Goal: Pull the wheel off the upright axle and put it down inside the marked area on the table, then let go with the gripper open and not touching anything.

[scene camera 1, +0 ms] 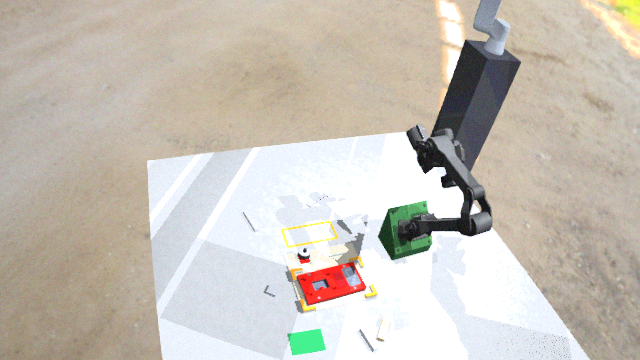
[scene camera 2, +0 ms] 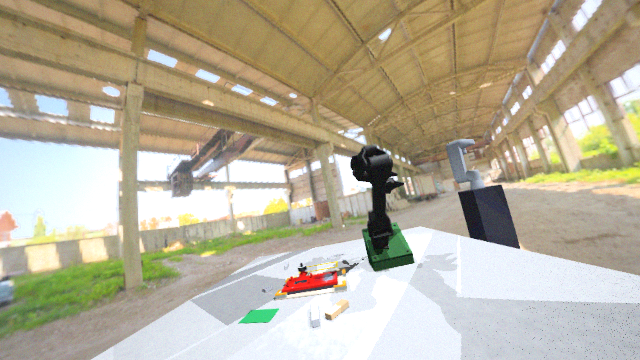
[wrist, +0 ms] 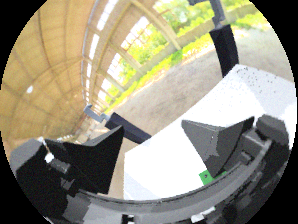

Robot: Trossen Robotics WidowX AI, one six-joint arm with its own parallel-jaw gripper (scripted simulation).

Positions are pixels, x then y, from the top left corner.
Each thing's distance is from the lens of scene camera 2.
red plate (scene camera 2: 314,282): 0.74 m
